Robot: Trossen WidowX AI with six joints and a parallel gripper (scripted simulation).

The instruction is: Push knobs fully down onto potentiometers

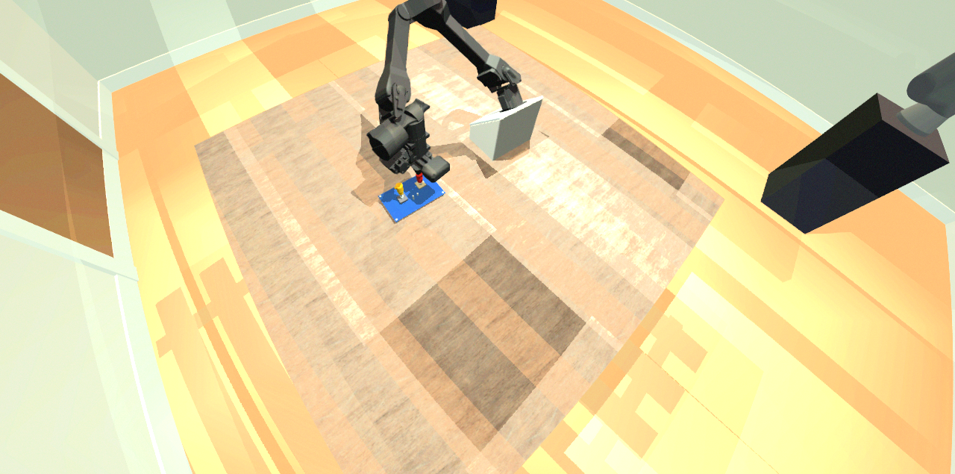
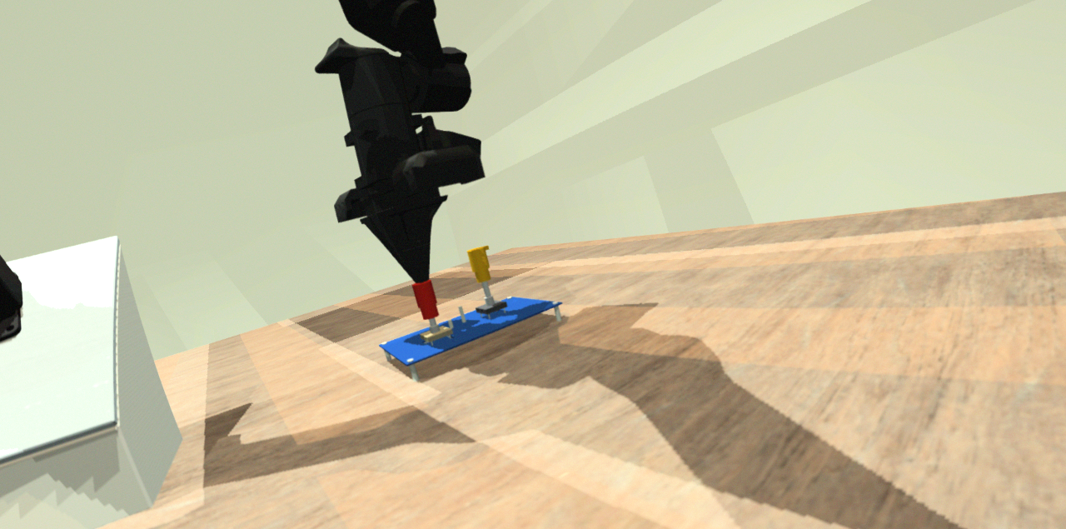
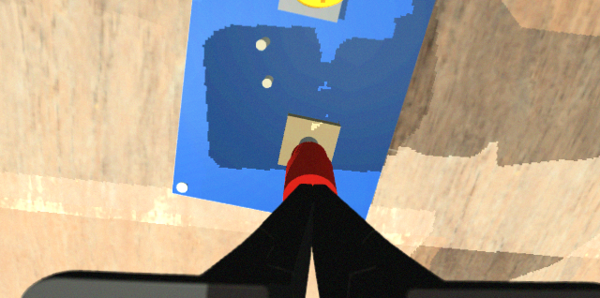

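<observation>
My gripper tip is 20 mm above the red knob. From my gripper tip the other things lie so: yellow knob (70 mm ahead).
</observation>
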